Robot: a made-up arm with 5 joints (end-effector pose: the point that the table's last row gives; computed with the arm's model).
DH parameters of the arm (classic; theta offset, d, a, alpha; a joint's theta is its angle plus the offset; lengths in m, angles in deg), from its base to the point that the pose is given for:
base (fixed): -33 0 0.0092 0
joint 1: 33 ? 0.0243 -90
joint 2: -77.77 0 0.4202 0
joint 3: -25.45 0 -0.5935 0
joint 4: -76.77 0.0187 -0.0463 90
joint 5: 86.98 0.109 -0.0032 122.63
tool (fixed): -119.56 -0.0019 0 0
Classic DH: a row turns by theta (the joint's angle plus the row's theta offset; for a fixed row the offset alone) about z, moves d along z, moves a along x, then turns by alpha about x.
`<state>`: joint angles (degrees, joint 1 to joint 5).
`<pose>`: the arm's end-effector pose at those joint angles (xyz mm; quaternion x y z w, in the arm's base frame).
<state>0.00 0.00 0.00 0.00 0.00</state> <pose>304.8 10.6 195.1 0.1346 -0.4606 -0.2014 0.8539</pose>
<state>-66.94 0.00 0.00 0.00 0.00</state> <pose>138.4 -272.3 195.1 -0.1418 -0.4585 -0.6389 0.6012</pose>
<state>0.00 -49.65 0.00 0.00 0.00</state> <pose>419.8 10.6 500.7 0.2067 -0.7766 -0.1263 0.5816</pose>
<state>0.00 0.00 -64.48 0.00 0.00</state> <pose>820.9 10.6 752.4 0.2213 -0.8451 -0.0985 0.4765</pose>
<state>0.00 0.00 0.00 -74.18 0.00</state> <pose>375.7 10.6 321.3 0.2288 -0.8824 -0.0795 0.4033</pose>
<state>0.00 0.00 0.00 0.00 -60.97</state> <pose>306.6 13.7 195.1 0.3498 -0.3287 0.2596 0.8380</pose>
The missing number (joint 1, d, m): 0.4722
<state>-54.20 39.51 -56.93 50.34 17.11</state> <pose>392.3 -512.3 103.8 -0.1298 -0.1867 -0.7119 0.6644</pose>
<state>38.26 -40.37 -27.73 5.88 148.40</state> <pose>411.5 339.4 740.1 0.1769 -0.1909 -0.9398 0.2216</pose>
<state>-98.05 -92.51 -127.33 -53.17 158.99</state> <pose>164.6 954.3 850.6 0.7398 -0.5680 0.3127 0.1797</pose>
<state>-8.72 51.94 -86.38 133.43 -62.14</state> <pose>726.9 -96.3 223.5 0.4642 0.3898 -0.1541 0.7803</pose>
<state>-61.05 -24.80 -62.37 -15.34 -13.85</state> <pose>318.8 -534.0 1060.8 -0.3185 -0.9221 -0.0276 0.2179</pose>
